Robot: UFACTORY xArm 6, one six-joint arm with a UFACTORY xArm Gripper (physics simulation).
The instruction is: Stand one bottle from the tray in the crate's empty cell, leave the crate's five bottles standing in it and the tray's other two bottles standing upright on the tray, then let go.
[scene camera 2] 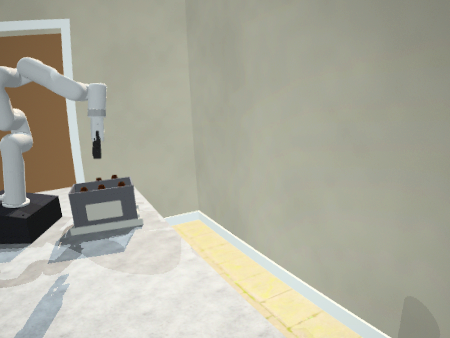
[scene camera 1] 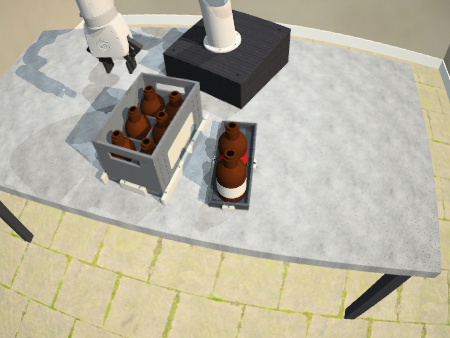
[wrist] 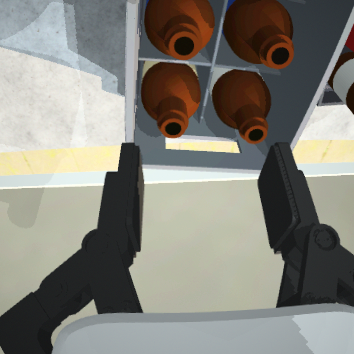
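Seen in the pictures: gripper, fingertip midpoint: (scene camera 2: 96,157) (scene camera 1: 121,69) (wrist: 203,161); arm's base, link origin: (scene camera 2: 16,203) (scene camera 1: 222,41).
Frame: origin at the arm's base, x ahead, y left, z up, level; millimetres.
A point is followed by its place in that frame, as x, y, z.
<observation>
The grey crate (scene camera 1: 132,172) @[525, -158, -47] (scene camera 2: 80,210) @[273, -211, -31] (wrist: 150,155) @[502, -232, 31] holds two rows of three brown bottles, with no empty cell showing. These include a back-left bottle (scene camera 1: 151,104) @[318, -155, -9], a middle-left bottle (scene camera 1: 137,125) @[399, -172, -9] and a front-left bottle (scene camera 1: 121,143) @[477, -190, 8]. They look upright. The dark tray (scene camera 1: 253,145) @[360, 133, -105] holds two upright bottles: a red-labelled one (scene camera 1: 232,142) @[434, 86, -9] behind and a white-labelled one (scene camera 1: 231,176) @[528, 96, -18] in front. The white label also shows at the wrist view's right edge. My gripper (scene camera 1: 119,69) @[378, -185, 173] (scene camera 2: 97,156) @[378, -185, 173] (wrist: 203,161) @[378, -185, 173] is open and empty, above the crate and clear of its bottles.
The black base block (scene camera 1: 227,60) @[97, 30, -11] (scene camera 2: 35,215) @[84, -133, -36] carries the arm behind the crate and tray. White guide strips (scene camera 1: 187,155) @[415, -40, -103] (scene camera 2: 107,227) @[369, -243, -118] lie along the crate's foot. The table's front edge (scene camera 1: 215,240) @[643, 69, -130] runs in front of both containers.
</observation>
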